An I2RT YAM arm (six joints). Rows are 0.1 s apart.
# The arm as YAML. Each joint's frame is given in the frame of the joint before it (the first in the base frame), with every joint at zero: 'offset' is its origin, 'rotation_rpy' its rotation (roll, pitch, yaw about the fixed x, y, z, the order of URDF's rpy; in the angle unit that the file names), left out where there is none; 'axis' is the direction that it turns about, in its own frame. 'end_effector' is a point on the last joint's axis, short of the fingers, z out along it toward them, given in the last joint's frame.
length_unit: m
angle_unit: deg
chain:
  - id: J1
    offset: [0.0, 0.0, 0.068]
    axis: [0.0, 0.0, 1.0]
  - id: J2
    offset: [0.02, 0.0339, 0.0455]
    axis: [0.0, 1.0, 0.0]
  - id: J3
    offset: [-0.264, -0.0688, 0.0]
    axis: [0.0, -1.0, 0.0]
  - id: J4
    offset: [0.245, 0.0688, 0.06]
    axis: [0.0, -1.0, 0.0]
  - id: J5
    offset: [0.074, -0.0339, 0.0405]
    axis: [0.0, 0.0, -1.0]
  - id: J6
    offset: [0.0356, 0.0, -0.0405]
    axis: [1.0, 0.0, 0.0]
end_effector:
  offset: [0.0, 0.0, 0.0]
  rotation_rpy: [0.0, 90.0, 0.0]
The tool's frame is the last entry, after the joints.
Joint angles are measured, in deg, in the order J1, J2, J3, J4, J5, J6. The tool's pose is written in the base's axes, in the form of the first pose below.
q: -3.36, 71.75, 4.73, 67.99, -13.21, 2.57
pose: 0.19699 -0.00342 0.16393; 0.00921 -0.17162 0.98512; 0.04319 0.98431 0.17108; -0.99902 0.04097 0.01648
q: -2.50, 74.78, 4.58, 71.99, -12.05, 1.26
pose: 0.19903 -0.00125 0.16145; 0.02755 -0.16645 0.98566; 0.02032 0.98593 0.16593; -0.99941 0.01546 0.03055
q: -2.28, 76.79, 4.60, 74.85, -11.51, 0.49
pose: 0.20062 -0.00088 0.16066; 0.04500 -0.16057 0.98600; 0.00659 0.98702 0.16044; -0.99897 -0.00072 0.04548
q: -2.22, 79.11, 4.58, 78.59, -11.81, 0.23
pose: 0.20200 -0.00054 0.16033; 0.07008 -0.16637 0.98357; 0.00122 0.98601 0.16669; -0.99754 -0.01049 0.06930
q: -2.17, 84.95, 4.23, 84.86, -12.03, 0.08
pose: 0.20415 -0.00031 0.15221; 0.07190 -0.17080 0.98268; -0.00136 0.98521 0.17134; -0.99741 -0.01365 0.07061
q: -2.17, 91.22, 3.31, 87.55, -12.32, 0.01
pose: 0.20344 -0.00011 0.13411; -0.00631 -0.17622 0.98433; 0.00041 0.98435 0.17623; -0.99998 0.00152 -0.00614
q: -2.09, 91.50, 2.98, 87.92, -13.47, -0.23
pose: 0.20200 0.00093 0.13290; -0.00967 -0.19734 0.98029; -0.00355 0.98033 0.19732; -0.99995 -0.00157 -0.01018
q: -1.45, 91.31, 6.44, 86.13, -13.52, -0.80
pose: 0.21643 0.00285 0.14117; 0.02490 -0.20872 0.97766; -0.01421 0.97779 0.20911; -0.99959 -0.01910 0.02138
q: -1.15, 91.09, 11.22, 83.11, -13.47, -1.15
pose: 0.23574 0.00356 0.15296; 0.06077 -0.21182 0.97542; -0.02074 0.97674 0.21340; -0.99794 -0.03320 0.05496
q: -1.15, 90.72, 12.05, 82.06, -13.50, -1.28
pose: 0.23883 0.00352 0.15546; 0.06387 -0.21210 0.97516; -0.02301 0.97658 0.21392; -0.99769 -0.03610 0.05750
